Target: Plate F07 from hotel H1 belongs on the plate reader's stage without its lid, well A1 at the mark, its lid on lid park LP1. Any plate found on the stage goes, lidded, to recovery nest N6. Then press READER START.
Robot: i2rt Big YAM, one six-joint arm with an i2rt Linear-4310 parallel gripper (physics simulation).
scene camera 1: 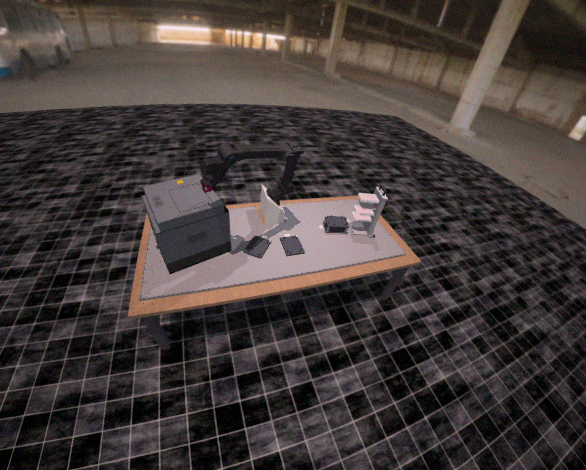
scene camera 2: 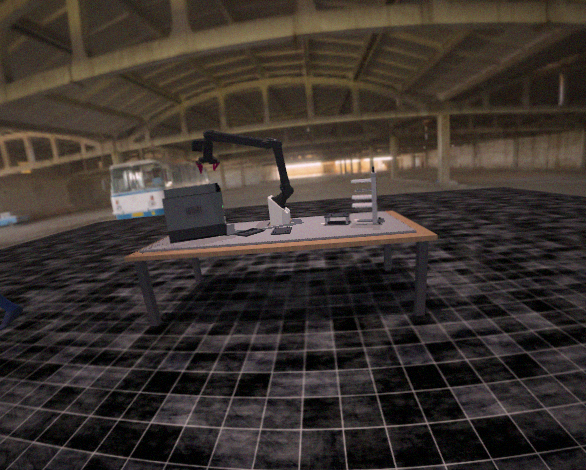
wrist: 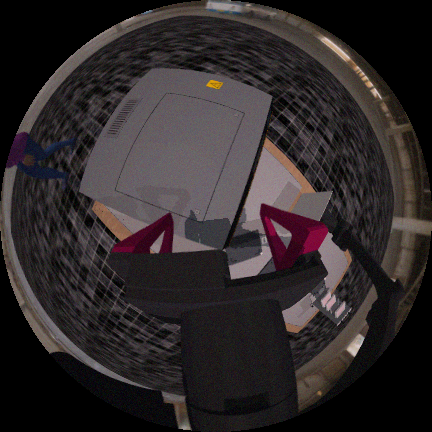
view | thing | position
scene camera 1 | plate reader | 173, 244
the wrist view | my gripper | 216, 212
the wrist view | pad labelled N6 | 247, 245
